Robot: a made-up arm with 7 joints.
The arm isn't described. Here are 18 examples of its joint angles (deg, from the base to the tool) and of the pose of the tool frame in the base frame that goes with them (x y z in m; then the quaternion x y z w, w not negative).
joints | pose
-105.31 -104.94 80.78 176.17 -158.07 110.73 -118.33 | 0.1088 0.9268 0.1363 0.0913 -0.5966 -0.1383 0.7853
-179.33 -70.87 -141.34 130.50 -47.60 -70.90 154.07 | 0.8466 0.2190 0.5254 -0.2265 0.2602 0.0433 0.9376
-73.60 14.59 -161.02 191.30 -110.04 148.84 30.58 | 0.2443 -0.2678 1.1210 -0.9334 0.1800 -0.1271 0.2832
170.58 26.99 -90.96 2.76 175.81 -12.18 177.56 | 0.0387 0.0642 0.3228 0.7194 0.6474 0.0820 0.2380
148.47 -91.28 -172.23 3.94 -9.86 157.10 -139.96 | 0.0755 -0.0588 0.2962 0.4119 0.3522 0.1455 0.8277
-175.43 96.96 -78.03 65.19 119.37 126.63 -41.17 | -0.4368 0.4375 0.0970 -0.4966 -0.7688 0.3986 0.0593
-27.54 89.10 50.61 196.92 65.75 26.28 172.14 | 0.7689 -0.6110 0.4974 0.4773 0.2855 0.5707 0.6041
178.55 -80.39 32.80 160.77 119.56 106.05 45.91 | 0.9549 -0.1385 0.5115 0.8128 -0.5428 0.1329 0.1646
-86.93 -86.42 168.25 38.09 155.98 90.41 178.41 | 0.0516 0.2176 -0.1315 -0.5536 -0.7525 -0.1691 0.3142
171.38 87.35 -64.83 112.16 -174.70 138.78 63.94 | -0.7747 0.4316 0.2639 0.3784 0.3482 -0.8124 0.2750
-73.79 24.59 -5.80 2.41 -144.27 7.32 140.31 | 0.0457 -0.0651 0.2469 -0.7862 0.5991 0.1431 0.0500
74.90 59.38 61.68 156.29 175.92 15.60 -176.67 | 0.0529 0.9233 0.7716 -0.5053 -0.1196 -0.2887 0.8044
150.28 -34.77 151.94 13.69 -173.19 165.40 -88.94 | 0.2003 -0.2987 0.3400 -0.2070 0.2150 -0.9298 0.2154
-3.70 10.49 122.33 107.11 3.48 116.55 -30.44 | -0.1303 0.4165 0.9756 -0.2467 -0.9629 0.0959 0.0525
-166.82 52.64 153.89 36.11 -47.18 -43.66 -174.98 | 0.1296 -0.0917 0.8439 -0.1896 0.4260 -0.0592 0.8827
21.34 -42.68 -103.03 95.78 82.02 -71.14 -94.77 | -0.3954 -0.5660 0.6731 0.1909 -0.8582 0.1226 0.4604
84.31 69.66 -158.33 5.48 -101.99 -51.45 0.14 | 0.1713 -0.0120 0.4672 0.7757 0.4310 0.1623 0.4315
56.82 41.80 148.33 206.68 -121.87 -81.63 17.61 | 0.4559 0.4002 0.8823 0.0675 0.3141 -0.7765 0.5421
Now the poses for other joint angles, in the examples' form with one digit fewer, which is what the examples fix.
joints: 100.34 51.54 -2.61 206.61 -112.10 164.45 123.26
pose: 0.006 0.425 1.000 -0.373 0.878 -0.288 0.077
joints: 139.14 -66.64 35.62 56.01 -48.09 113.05 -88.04
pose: -0.087 -0.164 0.821 -0.270 0.742 0.407 0.458
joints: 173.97 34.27 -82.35 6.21 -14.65 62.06 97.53
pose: 0.050 0.146 0.296 0.796 -0.073 0.360 0.482
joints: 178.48 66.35 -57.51 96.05 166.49 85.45 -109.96
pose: -0.760 0.462 0.362 -0.009 -0.624 0.106 0.774
